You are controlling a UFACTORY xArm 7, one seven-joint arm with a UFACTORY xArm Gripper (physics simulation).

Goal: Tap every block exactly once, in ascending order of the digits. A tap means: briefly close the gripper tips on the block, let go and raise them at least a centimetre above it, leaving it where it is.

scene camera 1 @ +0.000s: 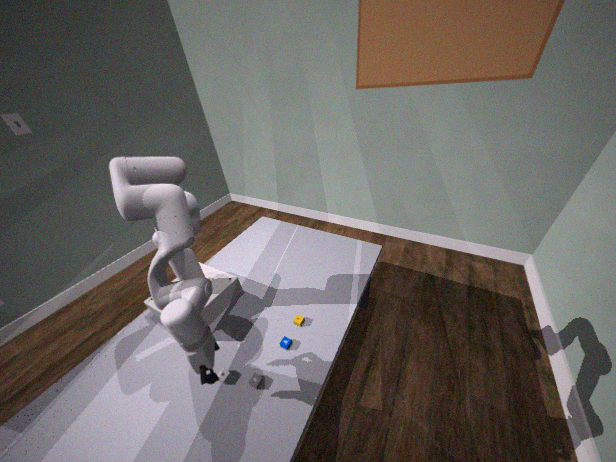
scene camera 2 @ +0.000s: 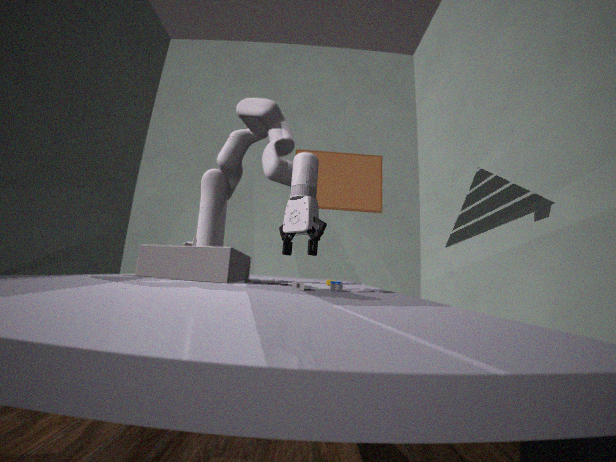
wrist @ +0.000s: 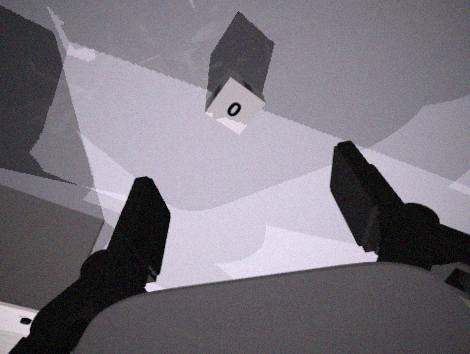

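Note:
My gripper is open and empty, with its fingers wide apart, well above the table. A white block marked 0 rests on the table below the gripper. In the wrist view it lies beyond the fingertips. A second pale block stands in shadow to its right in scene camera 1; its digit is unreadable. A blue block and a yellow block stand farther back; their digits are too small to read.
The white table carries the arm's boxy base. The base also shows at the left of the wrist view. The table's long right edge borders the wooden floor in scene camera 1. Shadows cross the table.

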